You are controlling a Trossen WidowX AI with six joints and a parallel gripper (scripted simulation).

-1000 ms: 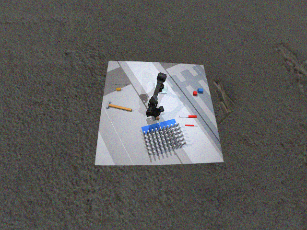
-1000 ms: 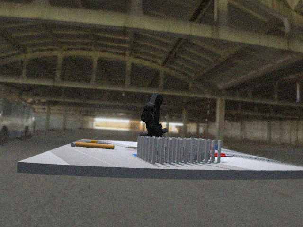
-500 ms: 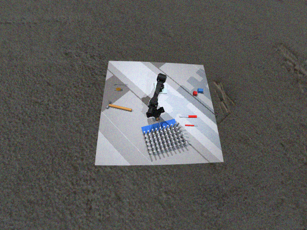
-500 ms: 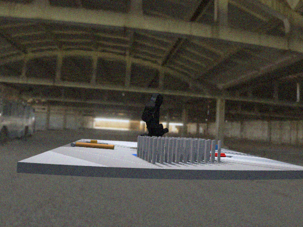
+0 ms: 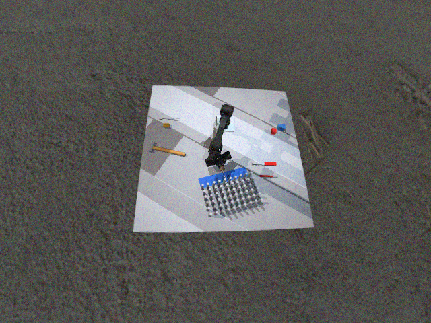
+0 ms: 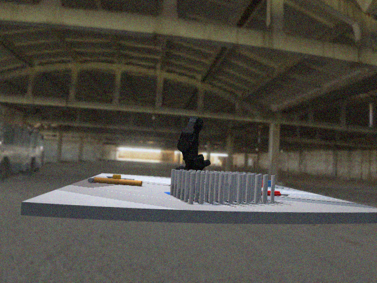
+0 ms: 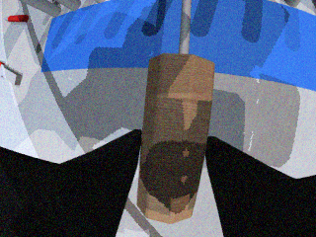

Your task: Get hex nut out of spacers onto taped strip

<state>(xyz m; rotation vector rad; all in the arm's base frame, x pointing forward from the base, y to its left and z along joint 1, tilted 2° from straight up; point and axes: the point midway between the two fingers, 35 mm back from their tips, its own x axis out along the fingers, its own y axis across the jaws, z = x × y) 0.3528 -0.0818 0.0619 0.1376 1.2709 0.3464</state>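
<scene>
Right now the blue taped strip is 9 cm ahead of my gripper tip, 2 cm to the left of it and 4 cm below it. Also, from my gripper tip: red cube 28 cm behind, 50 cm to the left, 2 cm below; hook tool 10 cm ahead, 2 cm to the left; small yellow tool 40 cm behind, 42 cm to the right, 2 cm below.
</scene>
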